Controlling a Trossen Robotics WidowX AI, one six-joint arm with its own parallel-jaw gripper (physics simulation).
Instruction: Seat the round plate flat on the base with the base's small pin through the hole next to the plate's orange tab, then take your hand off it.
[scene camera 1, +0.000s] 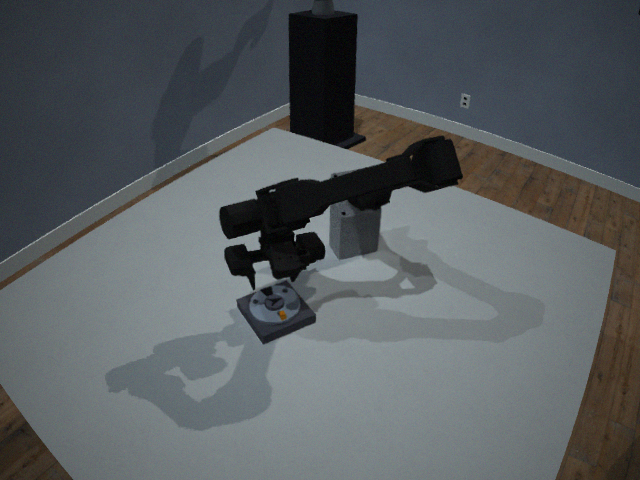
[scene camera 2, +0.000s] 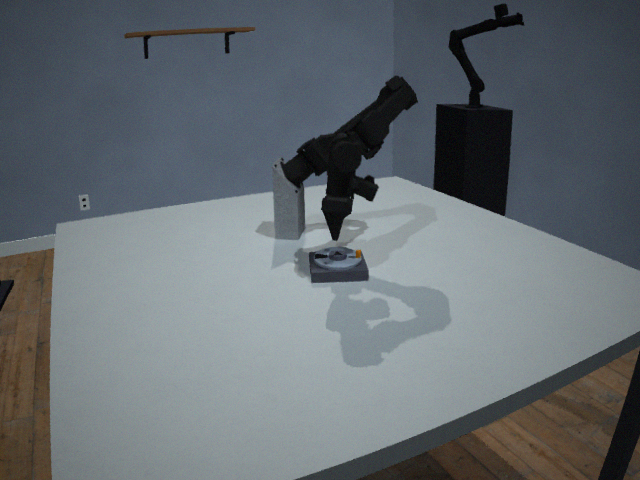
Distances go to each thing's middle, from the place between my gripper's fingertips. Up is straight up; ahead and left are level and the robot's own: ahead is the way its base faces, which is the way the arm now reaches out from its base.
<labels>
Now: the round light-grey plate (scene camera 1: 291, 307) 5 cm below my hand. From my hand the other things lie so: dark square base (scene camera 1: 266, 333) (7 cm below).
</labels>
